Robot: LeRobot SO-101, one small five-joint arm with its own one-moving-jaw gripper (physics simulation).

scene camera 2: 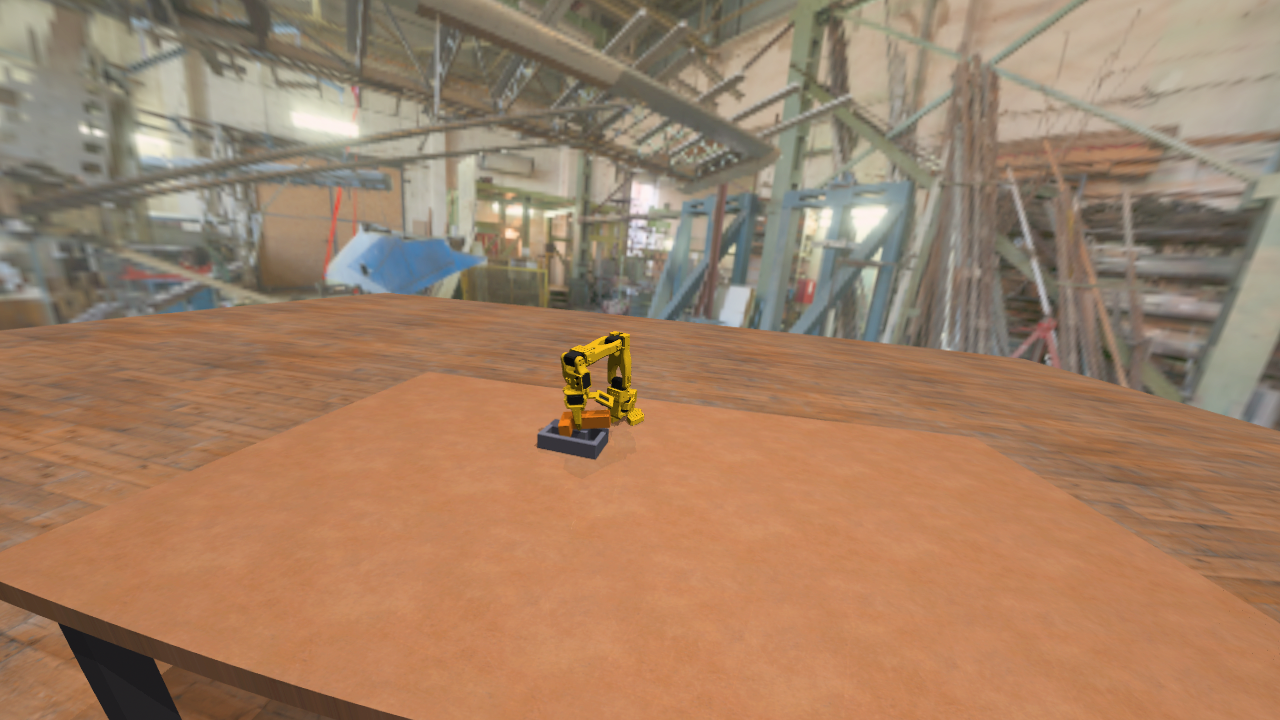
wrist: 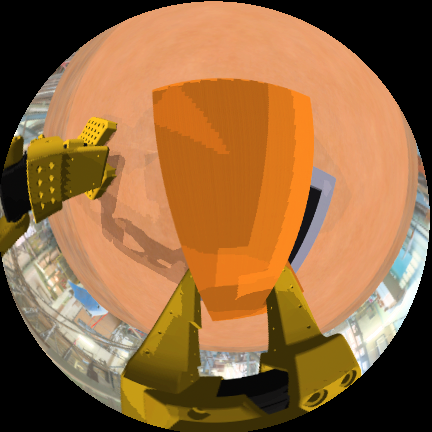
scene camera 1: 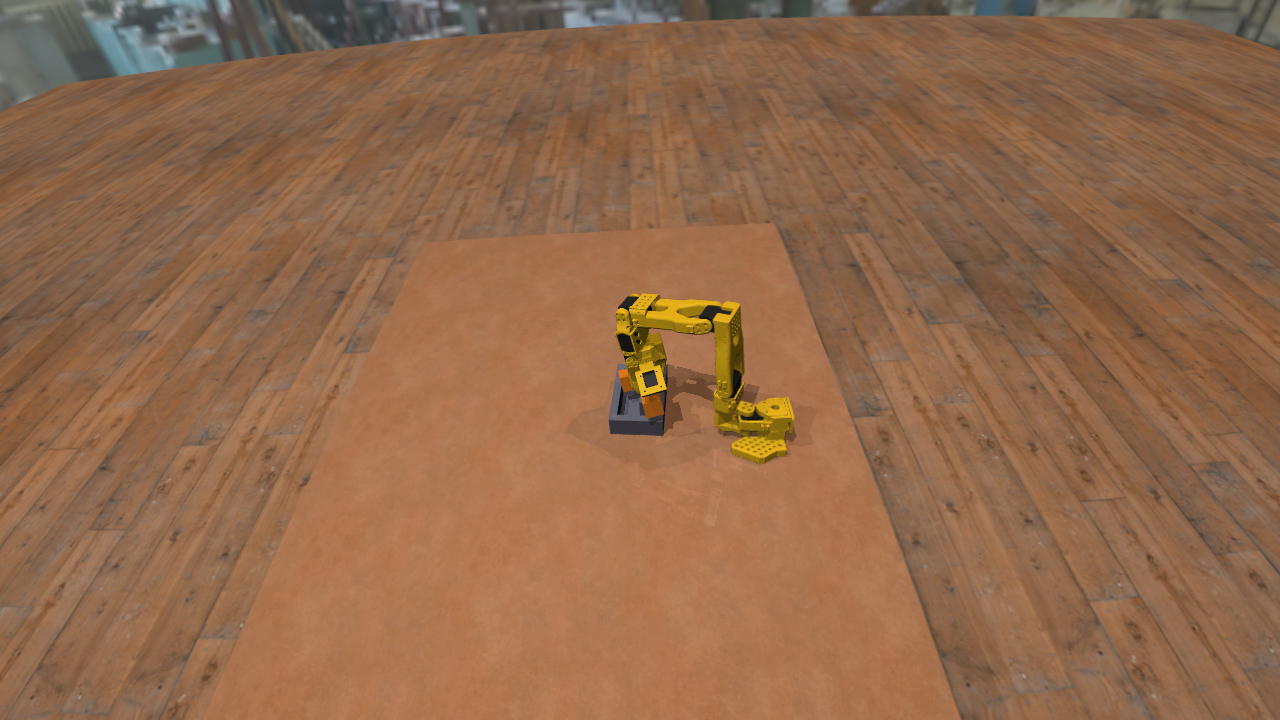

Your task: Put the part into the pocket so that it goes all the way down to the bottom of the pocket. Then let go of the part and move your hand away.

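Pixels of known places: hand at its tool point: [scene camera 2: 581, 419] [wrist: 204, 264]; arm's base at its link origin: [scene camera 2: 623, 420] [wrist: 103, 153] [scene camera 1: 744, 438].
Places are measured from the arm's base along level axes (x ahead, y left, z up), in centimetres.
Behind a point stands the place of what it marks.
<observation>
The orange part [scene camera 1: 652, 406] {y -1.2, x 14.9, z 7.4 cm} [scene camera 2: 595, 419] {y -4.1, x 16.7, z 7.0 cm} [wrist: 225, 165] is held over the dark grey pocket block [scene camera 1: 635, 428] {y -1.9, x 17.9, z 1.7 cm} [scene camera 2: 568, 445] {y -8.8, x 21.6, z 2.2 cm} [wrist: 327, 184] {y -3.0, x 21.4, z 3.6 cm}. My gripper [scene camera 2: 578, 420] [wrist: 234, 286] {y -8.2, x 13.9, z 5.1 cm} is shut on the part, with its jaws on the part's two sides. In scene camera 1, the near end of the part overlaps the block's right wall, and part of the opening shows to its left. In scene camera 2, the part's long arm shows above the right side of the rim. The part hides much of the pocket in the wrist view. Its lower edges and exact height are hidden.
The yellow arm's base [scene camera 1: 756, 416] {y 1.0, x -1.4, z 6.2 cm} [scene camera 2: 622, 404] {y -0.3, x 1.4, z 5.3 cm} [wrist: 70, 172] {y -2.0, x 4.3, z 6.5 cm} stands on the tabletop [scene camera 1: 501, 501] {y 10.6, x 38.9, z 0.0 cm} [scene camera 2: 716, 555] {y 21.9, x 45.0, z 0.0 cm}, to the right of the block in both scene views. The arm's links arch over from the base to the block.
</observation>
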